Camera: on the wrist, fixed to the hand. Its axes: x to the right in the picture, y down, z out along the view.
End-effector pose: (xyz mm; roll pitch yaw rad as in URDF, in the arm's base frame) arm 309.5 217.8 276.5 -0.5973 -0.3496 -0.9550
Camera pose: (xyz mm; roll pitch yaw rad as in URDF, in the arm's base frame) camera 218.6 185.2 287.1 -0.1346 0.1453 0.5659
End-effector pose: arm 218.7 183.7 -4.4 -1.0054 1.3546 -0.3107
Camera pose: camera 241.1 94.7 27.4 1.6054 0.1113 1.8117
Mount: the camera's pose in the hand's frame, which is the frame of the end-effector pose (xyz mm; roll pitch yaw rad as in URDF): -20.7 -87.5 -36.7 0.2168 -0.4438 1.5744
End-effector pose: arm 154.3 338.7 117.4 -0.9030 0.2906 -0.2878
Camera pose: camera 124.4 261.0 167.4 0.5418 0.4375 1.4271
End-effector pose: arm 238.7 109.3 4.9 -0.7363 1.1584 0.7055
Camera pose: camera 312.4 54.6 36.5 1.3926 0.1128 2.5468
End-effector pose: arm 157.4 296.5 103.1 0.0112 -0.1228 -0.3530
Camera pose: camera 112.3 220.3 63.2 0.0802 -0.4509 1.2812
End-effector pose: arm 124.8 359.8 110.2 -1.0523 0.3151 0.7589
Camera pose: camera 175.3 304.0 171.6 0.5984 0.5734 2.5459
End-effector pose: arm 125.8 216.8 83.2 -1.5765 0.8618 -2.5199
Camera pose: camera 61.6 215.3 156.0 1.4410 0.6275 0.0701
